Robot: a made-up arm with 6 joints. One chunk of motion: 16 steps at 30 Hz.
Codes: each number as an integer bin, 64 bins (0 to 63) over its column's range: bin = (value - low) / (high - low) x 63, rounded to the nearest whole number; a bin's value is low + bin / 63 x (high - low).
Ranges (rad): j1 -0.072..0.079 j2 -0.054..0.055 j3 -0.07..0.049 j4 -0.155..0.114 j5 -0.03..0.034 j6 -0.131..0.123
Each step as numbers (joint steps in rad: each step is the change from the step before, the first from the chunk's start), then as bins.
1 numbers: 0.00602 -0.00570 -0.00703 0.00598 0.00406 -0.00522
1 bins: 33 28 33 38 34 31
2 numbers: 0.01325 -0.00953 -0.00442 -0.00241 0.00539 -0.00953
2 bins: 36 26 35 36 35 30
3 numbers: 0.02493 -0.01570 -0.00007 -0.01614 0.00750 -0.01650
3 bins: 40 22 37 33 37 28
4 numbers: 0.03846 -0.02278 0.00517 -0.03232 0.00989 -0.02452
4 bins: 46 18 40 29 39 26
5 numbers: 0.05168 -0.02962 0.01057 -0.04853 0.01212 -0.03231
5 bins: 52 14 43 25 41 24
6 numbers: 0.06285 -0.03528 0.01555 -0.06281 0.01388 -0.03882
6 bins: 56 11 45 22 43 23
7 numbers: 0.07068 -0.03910 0.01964 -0.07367 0.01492 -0.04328
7 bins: 60 9 47 19 44 22
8 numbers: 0.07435 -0.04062 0.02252 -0.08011 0.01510 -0.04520
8 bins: 61 8 49 18 44 21
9 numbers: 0.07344 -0.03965 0.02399 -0.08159 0.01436 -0.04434
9 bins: 61 8 50 17 44 21
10 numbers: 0.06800 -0.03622 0.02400 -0.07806 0.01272 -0.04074
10 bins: 58 10 50 18 42 22
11 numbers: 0.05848 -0.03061 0.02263 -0.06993 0.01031 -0.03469
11 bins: 54 14 49 20 40 24
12 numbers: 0.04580 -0.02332 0.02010 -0.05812 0.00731 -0.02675
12 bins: 49 18 48 23 37 26
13 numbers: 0.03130 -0.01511 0.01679 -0.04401 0.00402 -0.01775
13 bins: 43 22 46 26 33 28
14 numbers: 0.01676 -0.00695 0.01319 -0.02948 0.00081 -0.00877
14 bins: 37 27 44 29 30 30
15 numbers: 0.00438 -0.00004 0.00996 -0.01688 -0.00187 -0.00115
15 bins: 32 31 42 32 28 32
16 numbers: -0.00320 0.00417 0.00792 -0.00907 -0.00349 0.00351
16 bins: 29 34 41 34 26 33
